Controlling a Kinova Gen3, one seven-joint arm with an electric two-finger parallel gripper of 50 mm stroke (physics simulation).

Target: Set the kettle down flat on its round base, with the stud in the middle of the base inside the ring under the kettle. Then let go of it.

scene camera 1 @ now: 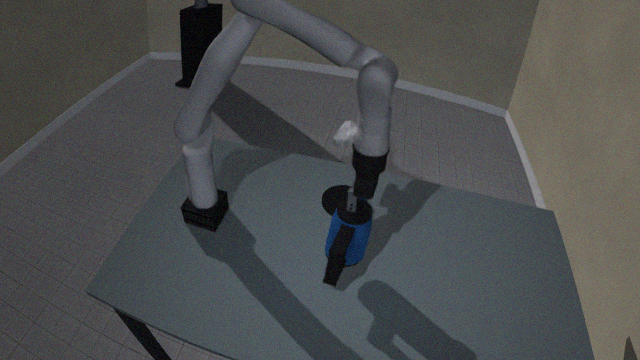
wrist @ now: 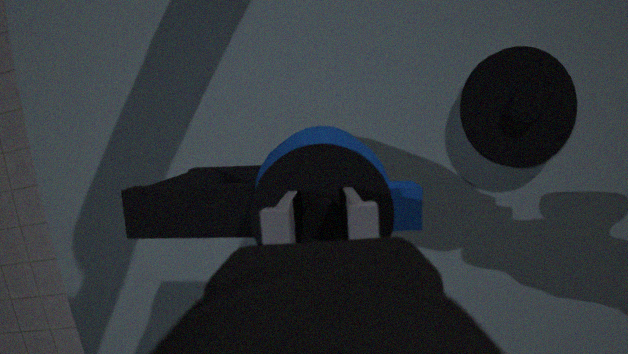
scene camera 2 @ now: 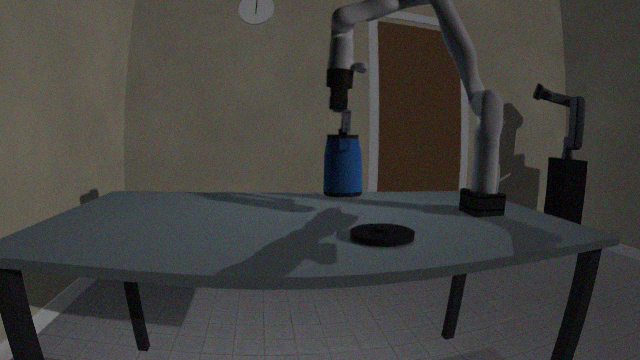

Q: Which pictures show the blue kettle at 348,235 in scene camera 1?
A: Scene camera 1, the wrist view and scene camera 2: all of them.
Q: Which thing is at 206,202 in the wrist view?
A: A blue kettle.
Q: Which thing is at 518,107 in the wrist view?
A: A round black base.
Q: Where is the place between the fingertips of my gripper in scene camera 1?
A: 352,206
